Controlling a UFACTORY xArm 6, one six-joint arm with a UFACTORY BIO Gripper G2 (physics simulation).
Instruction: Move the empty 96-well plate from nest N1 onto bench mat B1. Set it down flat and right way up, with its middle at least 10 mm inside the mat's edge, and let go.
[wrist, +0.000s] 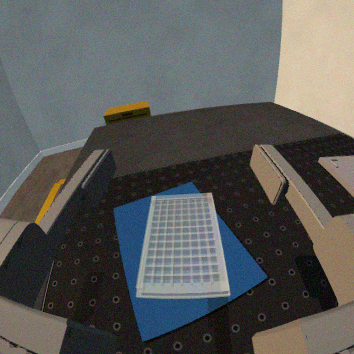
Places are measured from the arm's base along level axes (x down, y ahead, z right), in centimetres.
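Where they show: hand at its tool point: (182, 173).
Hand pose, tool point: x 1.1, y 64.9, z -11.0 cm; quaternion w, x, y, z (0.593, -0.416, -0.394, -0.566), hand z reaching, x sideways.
Observation:
After its pixels a point has its place.
The clear 96-well plate (183, 242) @(y 66.0, x 10.8, z -11.2 cm) lies flat on the blue bench mat B1 (131, 310) @(y 61.5, x 12.2, z -18.1 cm), wells facing up. It sits at an angle to the mat's edges, with blue mat showing on its left, right and near sides; its far end reaches close to the mat's far corner. My gripper (185, 175) @(y 64.9, x 1.1, z -11.0 cm) is open and empty. Its two fingers stand wide apart, above and to either side of the plate, touching nothing. Nest N1 cannot be made out for certain in this view.
A dark bench top (95, 280) @(y 65.5, x 12.2, z -21.4 cm) with a grid of holes lies around the mat. A pale object (342, 172) @(y 65.4, x 11.0, z 18.8 cm) stands at the right edge. A yellow box (127, 113) is at the far left beyond the bench, and a yellow strip (50, 200) shows behind the left finger. Walls rise behind.

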